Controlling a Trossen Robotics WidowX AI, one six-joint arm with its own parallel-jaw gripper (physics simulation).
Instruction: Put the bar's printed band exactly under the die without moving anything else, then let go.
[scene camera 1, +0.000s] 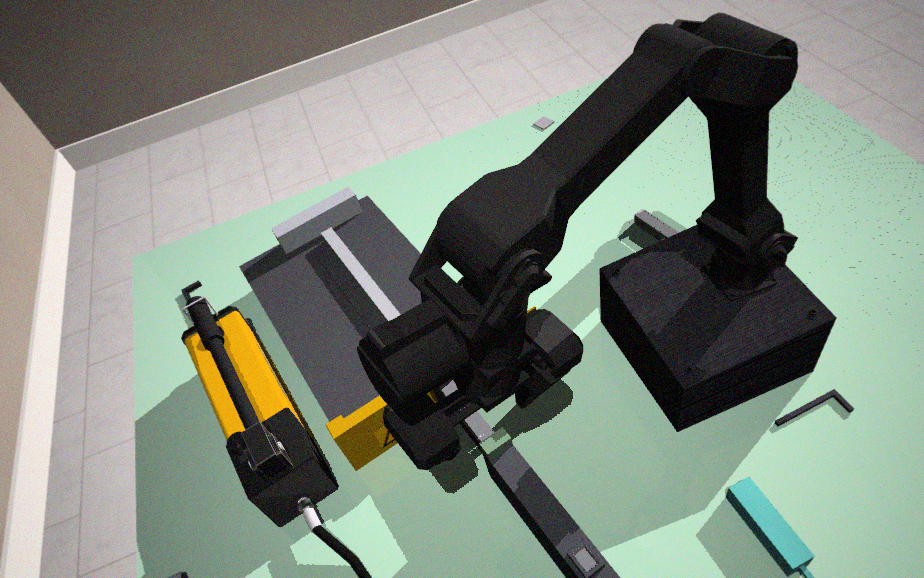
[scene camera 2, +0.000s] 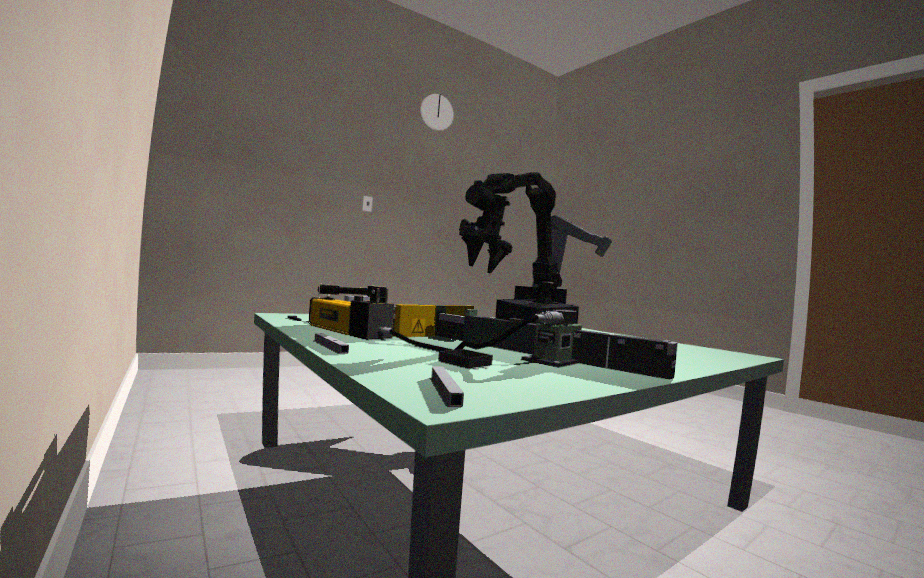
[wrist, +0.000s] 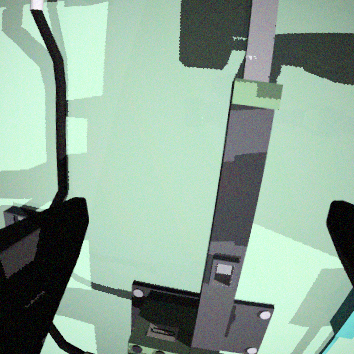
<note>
My gripper is open, holding nothing. Also in view: a grey bar. Also in view: a press bed and a yellow and black pump unit.
My gripper is seen too in scene camera 2 and in the wrist view.
</note>
